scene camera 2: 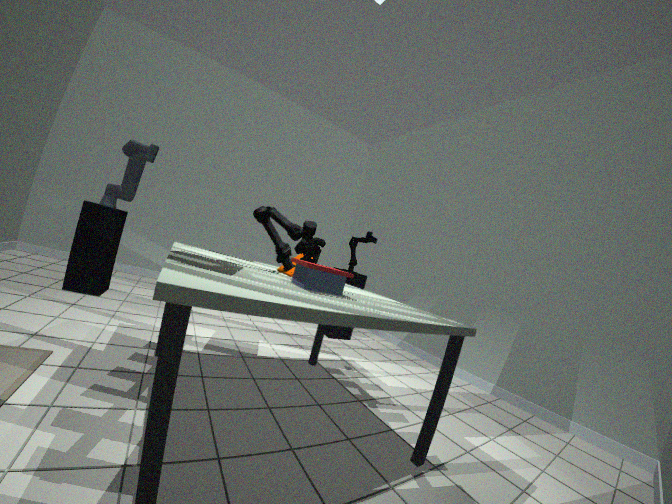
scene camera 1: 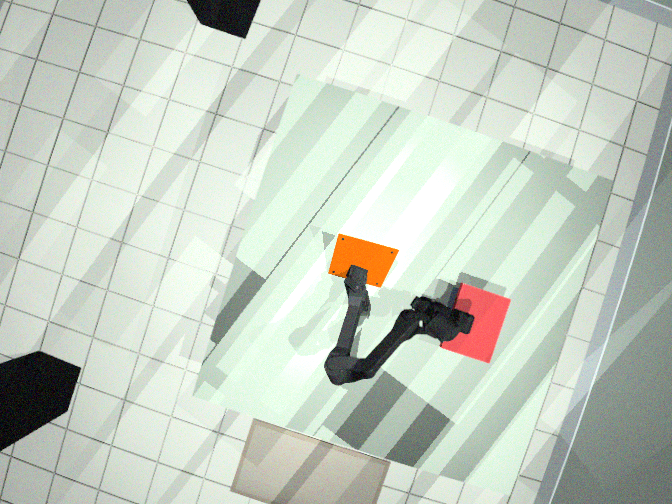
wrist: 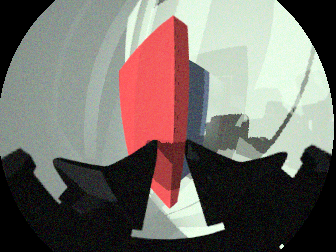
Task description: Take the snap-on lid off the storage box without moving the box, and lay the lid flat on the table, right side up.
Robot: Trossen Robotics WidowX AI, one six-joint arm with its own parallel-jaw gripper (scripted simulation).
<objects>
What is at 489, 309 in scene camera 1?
A lid.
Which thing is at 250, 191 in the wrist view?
My gripper.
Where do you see a grey-blue storage box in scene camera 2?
At 310, 279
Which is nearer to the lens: the grey-blue storage box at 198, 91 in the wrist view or the lid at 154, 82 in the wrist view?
The lid.
</objects>
